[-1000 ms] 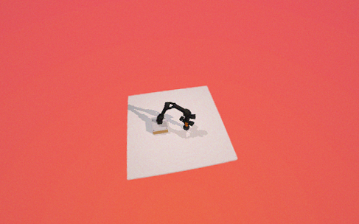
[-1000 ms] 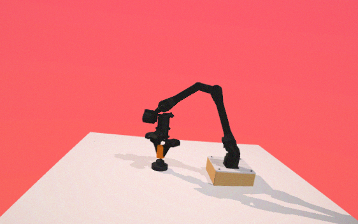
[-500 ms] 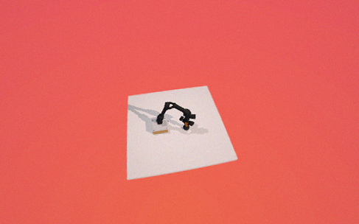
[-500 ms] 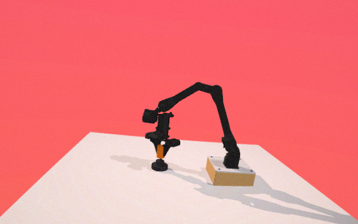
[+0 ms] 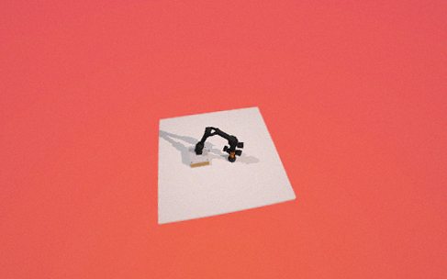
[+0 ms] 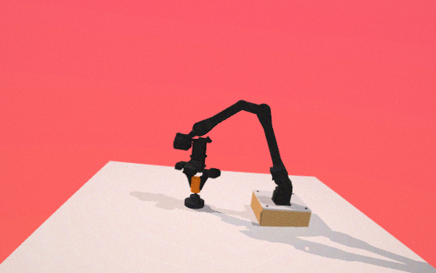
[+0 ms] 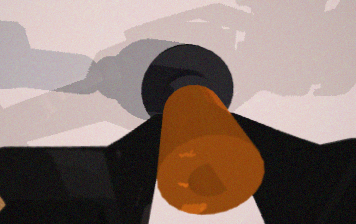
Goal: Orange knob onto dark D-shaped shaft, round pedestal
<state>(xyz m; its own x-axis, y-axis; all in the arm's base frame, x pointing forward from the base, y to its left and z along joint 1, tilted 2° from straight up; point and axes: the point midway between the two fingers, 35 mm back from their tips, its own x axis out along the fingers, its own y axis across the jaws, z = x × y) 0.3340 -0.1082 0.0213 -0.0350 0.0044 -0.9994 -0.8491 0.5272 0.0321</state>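
My gripper tip is now 20 mm below the orange knob. Also, from my gripper tip: round pedestal 40 mm below.
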